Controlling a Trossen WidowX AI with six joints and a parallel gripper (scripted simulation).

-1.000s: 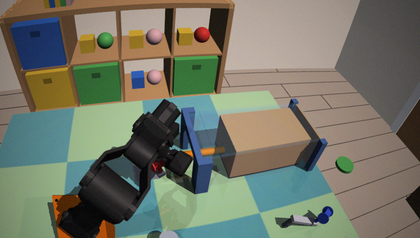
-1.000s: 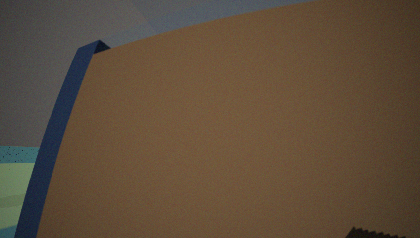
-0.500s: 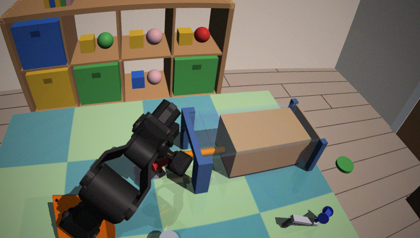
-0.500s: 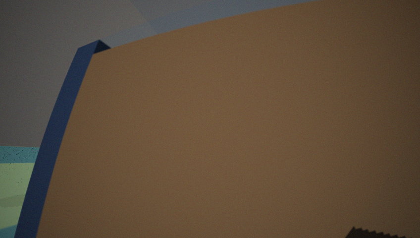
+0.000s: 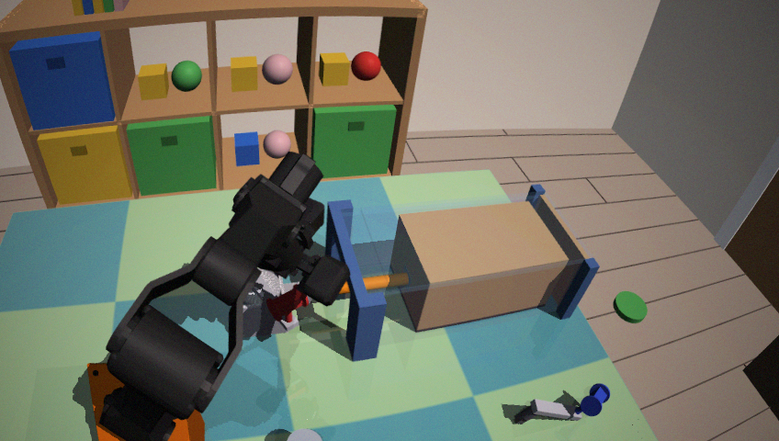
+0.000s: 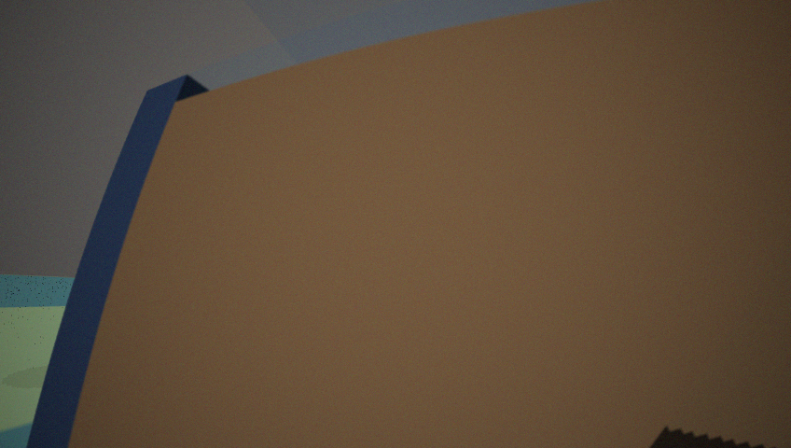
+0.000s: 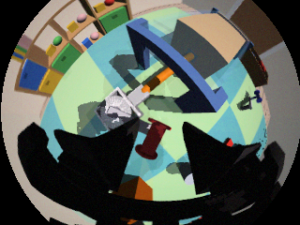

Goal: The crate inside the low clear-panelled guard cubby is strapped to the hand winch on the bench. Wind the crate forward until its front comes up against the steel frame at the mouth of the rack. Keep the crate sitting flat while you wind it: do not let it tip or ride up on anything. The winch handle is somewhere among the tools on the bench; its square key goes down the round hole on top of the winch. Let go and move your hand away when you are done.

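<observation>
My gripper tip is now 5 cm above the red knob, 3 cm past it and 1 cm to the left of it. Also, from my gripper tip: blue frame (10 cm ahead, 8 cm below, 7 cm to the left); crank handle (8 cm below, 4 cm behind, 2 cm to the left); grey winch (15 cm below, 8 cm to the left, 7 cm behind).
</observation>
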